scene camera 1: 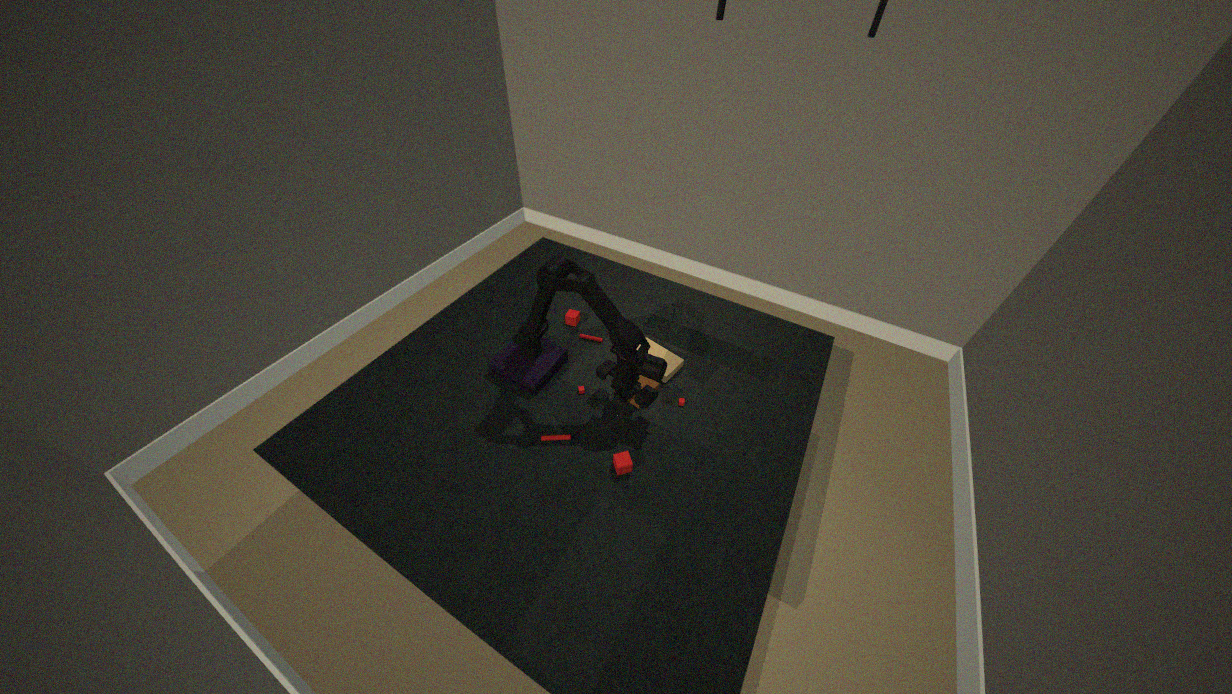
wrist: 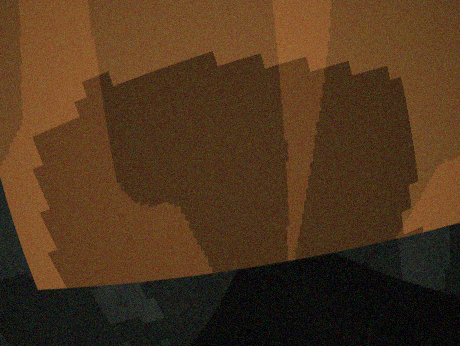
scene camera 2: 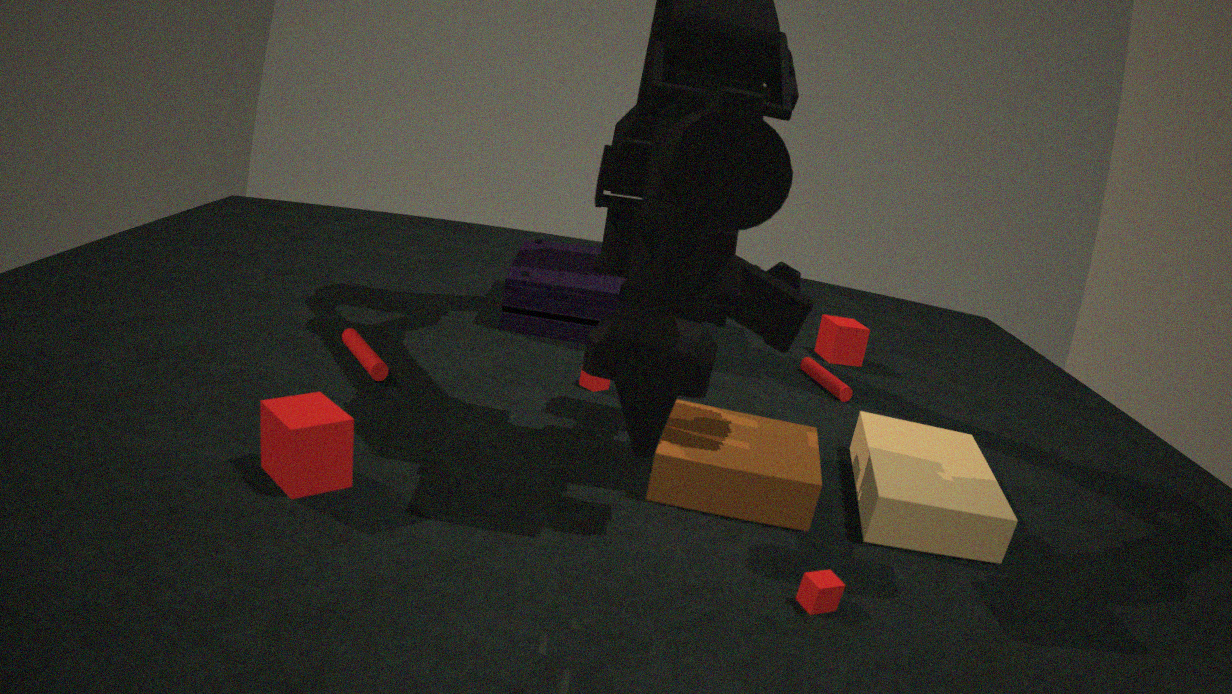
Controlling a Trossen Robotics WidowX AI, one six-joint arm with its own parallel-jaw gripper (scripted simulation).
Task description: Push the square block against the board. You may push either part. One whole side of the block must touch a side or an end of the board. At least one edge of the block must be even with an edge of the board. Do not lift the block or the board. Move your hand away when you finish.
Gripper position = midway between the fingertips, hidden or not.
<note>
In view: the gripper (scene camera 2: 642, 455), a square block (scene camera 2: 714, 460), a cream board (scene camera 2: 919, 487) and a small red cube (scene camera 2: 819, 592).
The square block is seen too in the wrist view (wrist: 147, 147). The gripper is seen too in scene camera 1 (scene camera 1: 624, 401) and in the wrist view (wrist: 270, 251). The wrist view misses the cream board: it is out of frame.
</note>
